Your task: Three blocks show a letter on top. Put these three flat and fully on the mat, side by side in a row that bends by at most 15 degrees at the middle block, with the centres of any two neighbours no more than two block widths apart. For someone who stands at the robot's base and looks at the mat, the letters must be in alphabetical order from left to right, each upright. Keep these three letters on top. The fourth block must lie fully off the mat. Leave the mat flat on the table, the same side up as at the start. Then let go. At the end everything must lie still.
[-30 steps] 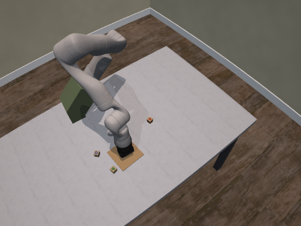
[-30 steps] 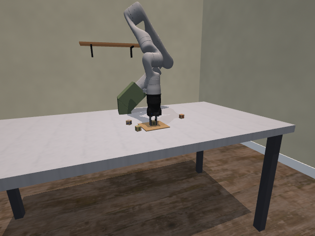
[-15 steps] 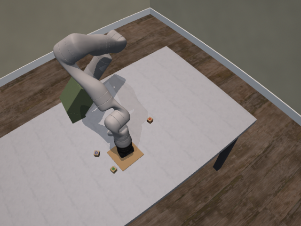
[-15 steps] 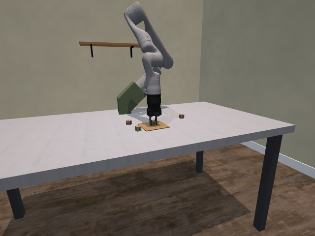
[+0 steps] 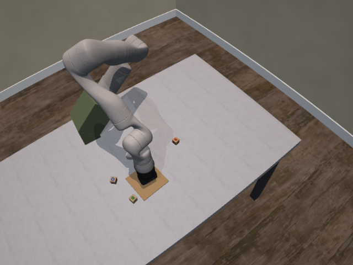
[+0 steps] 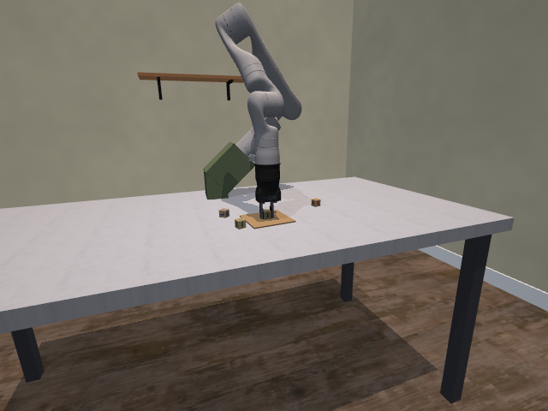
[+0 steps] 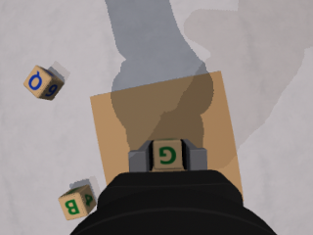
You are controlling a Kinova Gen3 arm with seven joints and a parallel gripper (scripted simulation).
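Now: the tan mat 20 mm below my hand.
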